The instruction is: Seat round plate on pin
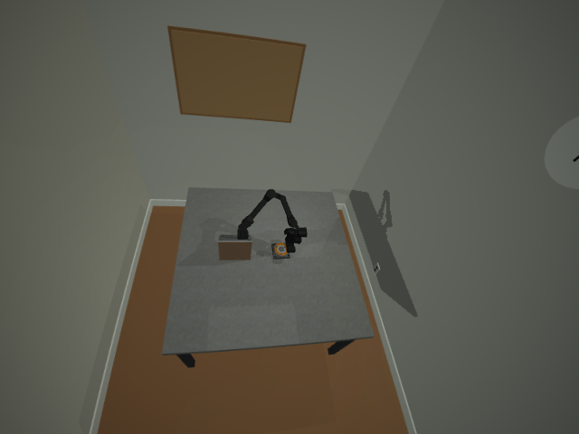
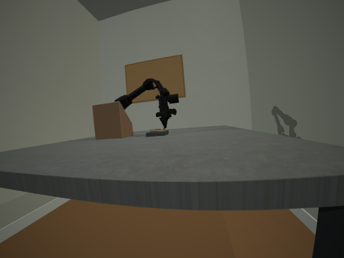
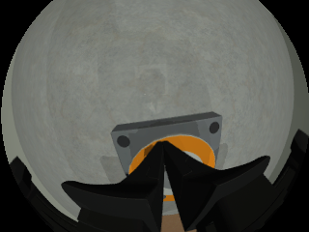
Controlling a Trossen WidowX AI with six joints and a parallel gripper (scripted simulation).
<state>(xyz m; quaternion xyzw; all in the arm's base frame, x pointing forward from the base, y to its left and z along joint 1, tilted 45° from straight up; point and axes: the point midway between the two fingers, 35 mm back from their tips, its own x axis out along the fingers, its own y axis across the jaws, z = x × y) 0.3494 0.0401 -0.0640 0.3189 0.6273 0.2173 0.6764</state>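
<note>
My gripper tip is 30 mm past the round plate and 10 mm above it. Round my gripper tip: base: 50 mm behind, 20 mm below, 10 mm to the right.
</note>
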